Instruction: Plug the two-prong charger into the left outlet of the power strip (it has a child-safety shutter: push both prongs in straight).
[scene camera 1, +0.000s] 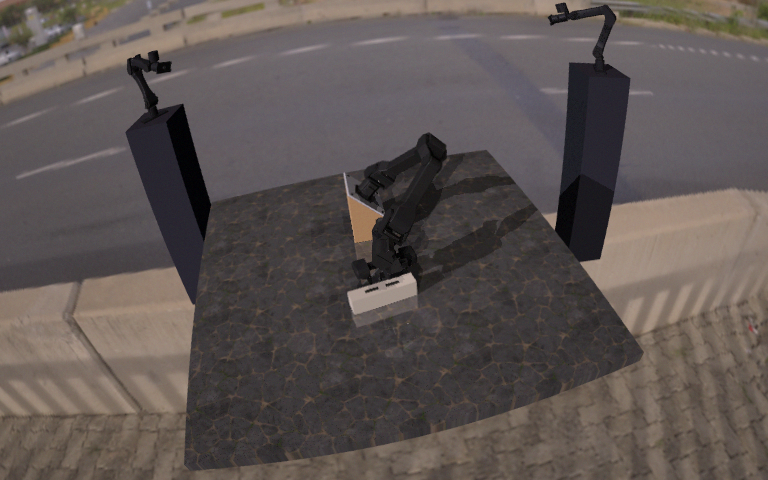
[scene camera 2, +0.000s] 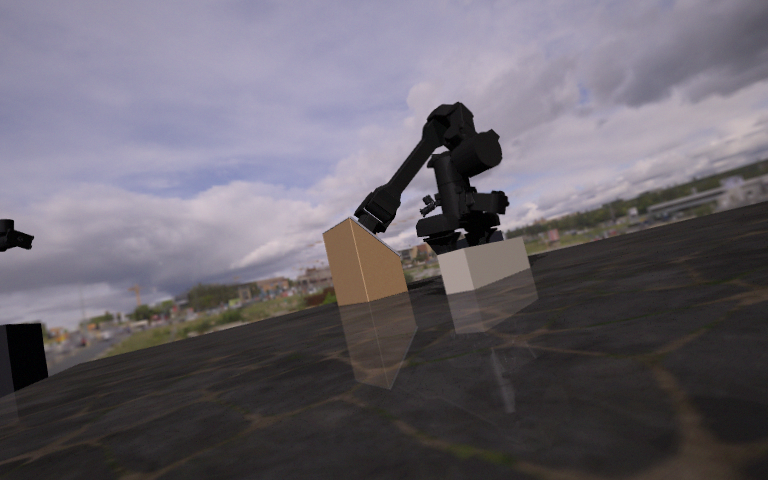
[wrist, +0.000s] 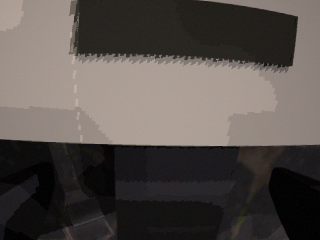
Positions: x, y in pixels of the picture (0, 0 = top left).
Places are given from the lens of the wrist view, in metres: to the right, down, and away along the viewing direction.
gripper (wrist: 166, 179): 0.00, 0.02, 0.10
black two-prong charger (wrist: 154, 184): 0.00, 0.02, 0.06
